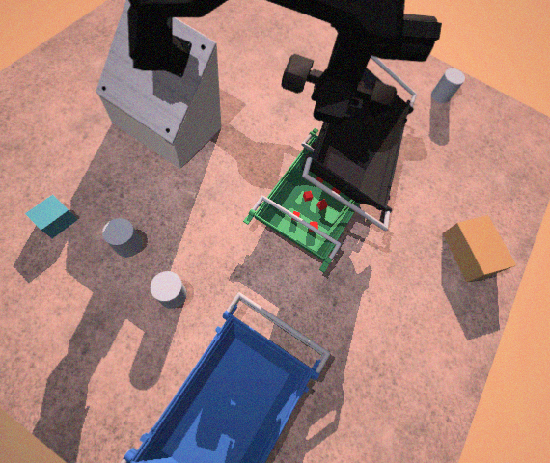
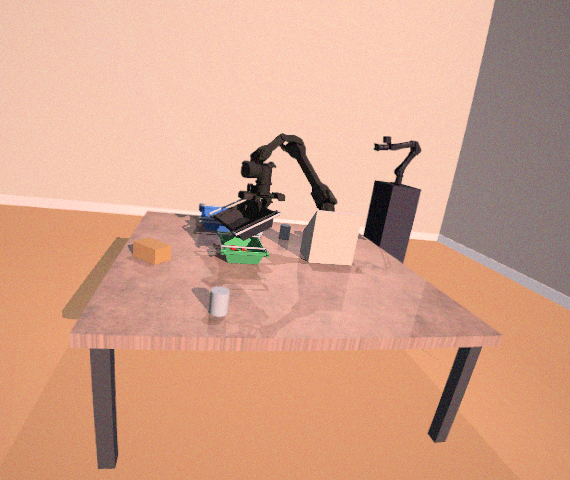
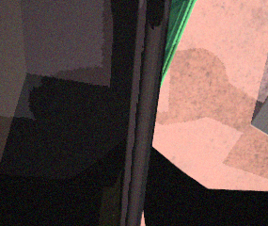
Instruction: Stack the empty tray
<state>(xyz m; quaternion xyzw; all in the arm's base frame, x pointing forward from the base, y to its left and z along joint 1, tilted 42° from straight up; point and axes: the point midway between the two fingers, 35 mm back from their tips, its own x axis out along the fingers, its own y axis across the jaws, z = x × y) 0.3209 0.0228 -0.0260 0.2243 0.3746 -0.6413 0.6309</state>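
Now: gripper tip 8 cm short of the dark tray and 1 cm to the right of it. Also, from my gripper tip: teal block 39 cm behind, 39 cm to the right, 17 cm below; then orange box 41 cm ahead, 1 cm to the left, 16 cm below.
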